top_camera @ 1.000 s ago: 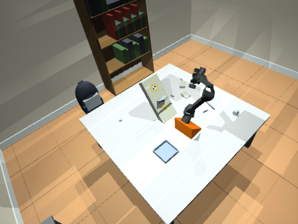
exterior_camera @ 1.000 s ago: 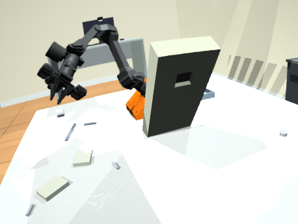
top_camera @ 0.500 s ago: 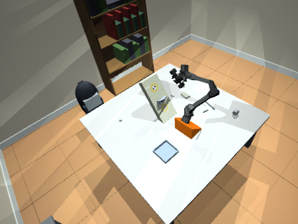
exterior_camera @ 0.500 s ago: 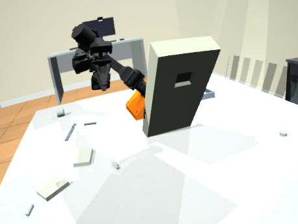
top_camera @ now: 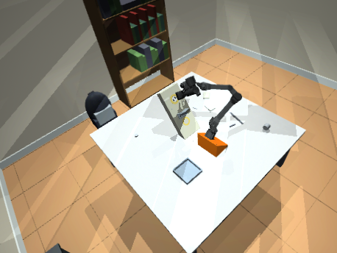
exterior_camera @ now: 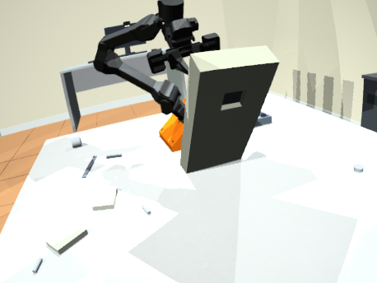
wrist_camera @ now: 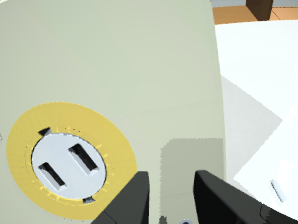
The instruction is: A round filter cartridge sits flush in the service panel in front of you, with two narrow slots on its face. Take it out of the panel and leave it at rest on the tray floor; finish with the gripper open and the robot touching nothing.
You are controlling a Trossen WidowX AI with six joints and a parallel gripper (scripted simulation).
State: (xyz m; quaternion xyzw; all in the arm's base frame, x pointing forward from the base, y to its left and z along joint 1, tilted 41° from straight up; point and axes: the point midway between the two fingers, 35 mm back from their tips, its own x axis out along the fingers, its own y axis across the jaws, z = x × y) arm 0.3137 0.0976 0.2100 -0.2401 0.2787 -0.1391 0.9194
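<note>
My gripper tip is 60 mm to the right of the round grey filter cartridge, 40 mm short of it and 40 mm above it. The rest, counted from my gripper tip: blue-grey tray 390 mm behind, 350 mm to the left, 290 mm below; service panel 110 mm below, 60 mm to the left, 10 mm behind.
</note>
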